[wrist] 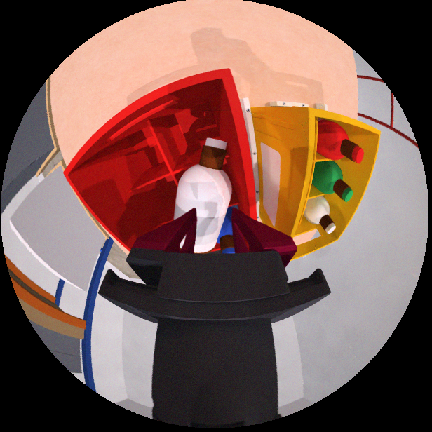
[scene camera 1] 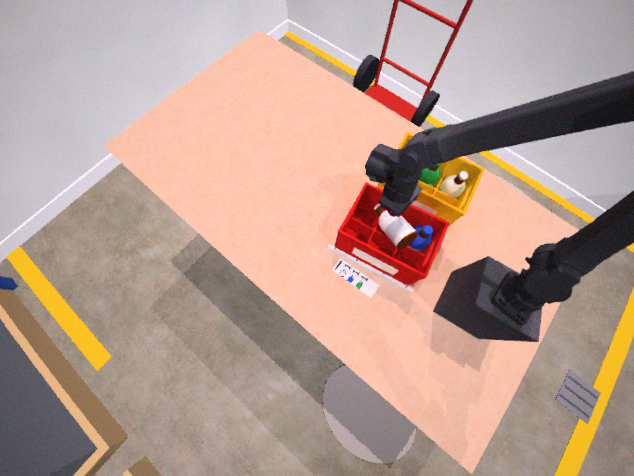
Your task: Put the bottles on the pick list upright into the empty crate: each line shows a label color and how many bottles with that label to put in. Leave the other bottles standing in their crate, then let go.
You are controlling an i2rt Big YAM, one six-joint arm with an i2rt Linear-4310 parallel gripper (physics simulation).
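Frame: origin at the arm's base, x back, y right, z up, level; millimetres.
Seen in the pictures: gripper, fingertip midpoint: (scene camera 1: pixel 395 210); arm's base, origin of the base link: (scene camera 1: pixel 513 297).
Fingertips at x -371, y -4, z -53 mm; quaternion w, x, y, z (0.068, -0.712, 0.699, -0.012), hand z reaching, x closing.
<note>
Offsets run from my fingertips to a thing's top centre. "*": to the spot under its first point. Level surfaces: height alone.
A large white bottle @(dx +16, dy -11, dz +0 mm) (scene camera 1: pixel 394 226) (wrist: pixel 202 187) with a brown neck lies tilted across the dividers of the red crate @(* dx +157, dy -103, dz -41 mm) (scene camera 1: pixel 409 274) (wrist: pixel 237 130). A blue bottle @(dx +108, dy +30, dz -9 mm) (scene camera 1: pixel 423 238) (wrist: pixel 228 231) stands in that crate beside it. My gripper (scene camera 1: pixel 391 210) (wrist: pixel 213 212) is partly open and empty, over the white bottle near its neck end in the scene view. The yellow crate @(dx -2, dy +197, dz +3 mm) (scene camera 1: pixel 473 188) (wrist: pixel 287 145) holds a red bottle (wrist: pixel 331 140), a green bottle @(dx -19, dy +243, dz -9 mm) (scene camera 1: pixel 430 175) (wrist: pixel 327 177) and a cream bottle @(dx +73, dy +264, dz -9 mm) (scene camera 1: pixel 453 185) (wrist: pixel 317 210). The pick list @(dx +50, dy -191, dz -170 mm) (scene camera 1: pixel 354 277) shows white, blue and green marks.
The yellow crate stands close behind the red crate. A white rail @(dx +61, dy -138, dz -142 mm) (scene camera 1: pixel 368 267) runs along the red crate's front. The dark arm base (scene camera 1: pixel 473 299) stands to the right on the table @(dz -172 mm) (scene camera 1: pixel 245 128). A red hand truck (scene camera 1: pixel 394 102) stands beyond the table's far edge.
</note>
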